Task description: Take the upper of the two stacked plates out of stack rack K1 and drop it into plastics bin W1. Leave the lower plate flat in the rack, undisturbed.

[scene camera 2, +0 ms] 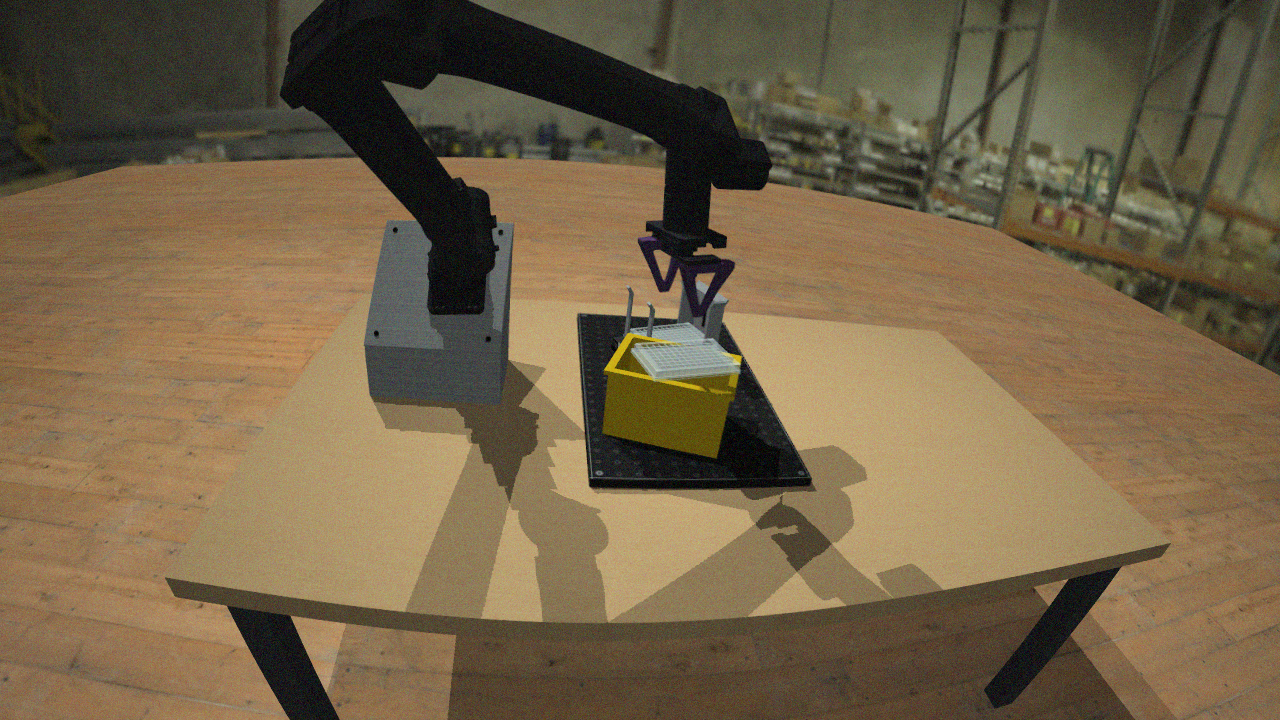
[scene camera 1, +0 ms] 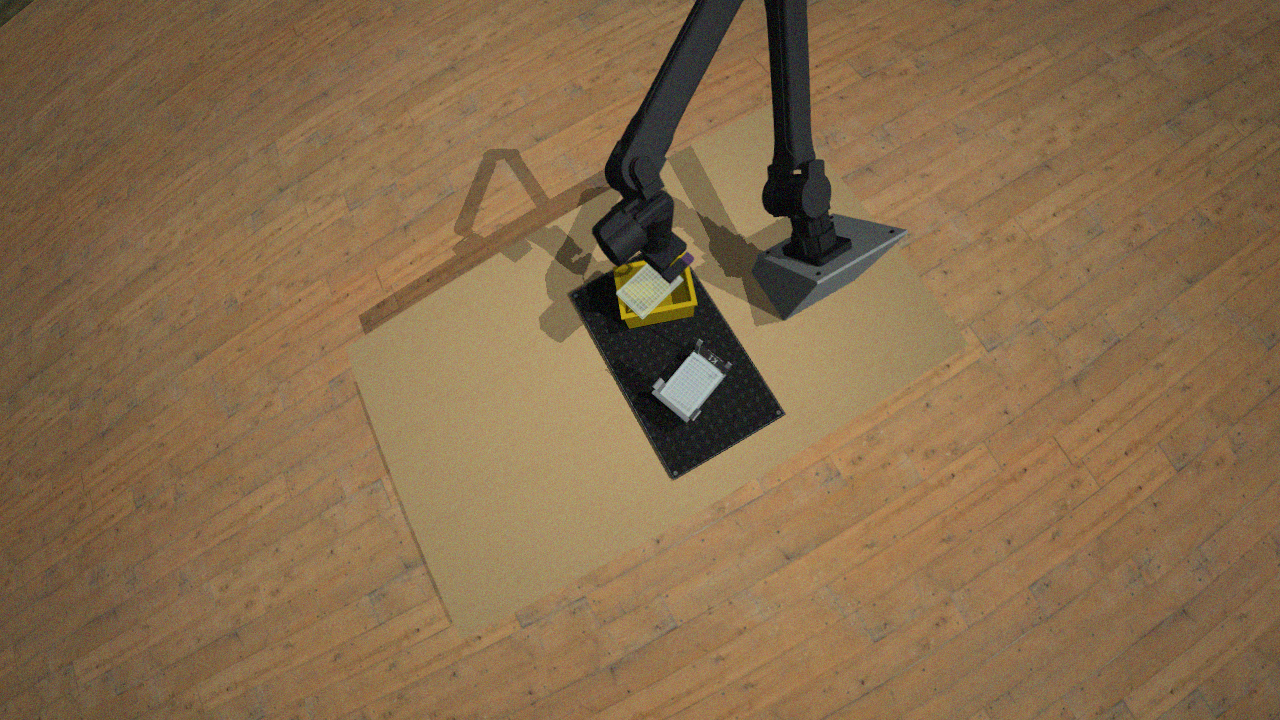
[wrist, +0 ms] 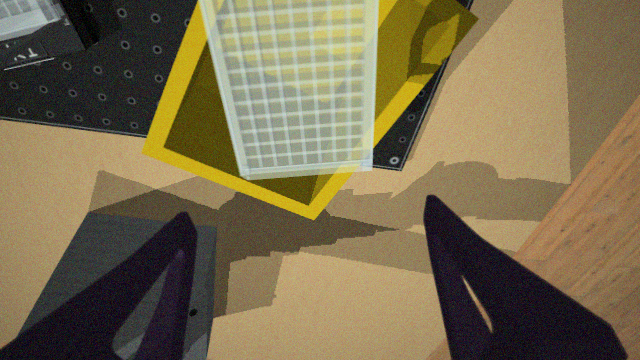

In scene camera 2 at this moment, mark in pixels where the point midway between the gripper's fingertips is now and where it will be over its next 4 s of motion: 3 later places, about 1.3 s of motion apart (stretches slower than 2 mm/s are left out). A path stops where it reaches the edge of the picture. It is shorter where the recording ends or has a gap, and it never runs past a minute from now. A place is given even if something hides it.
My gripper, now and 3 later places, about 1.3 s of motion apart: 680,303; 675,357; 676,356; 682,337
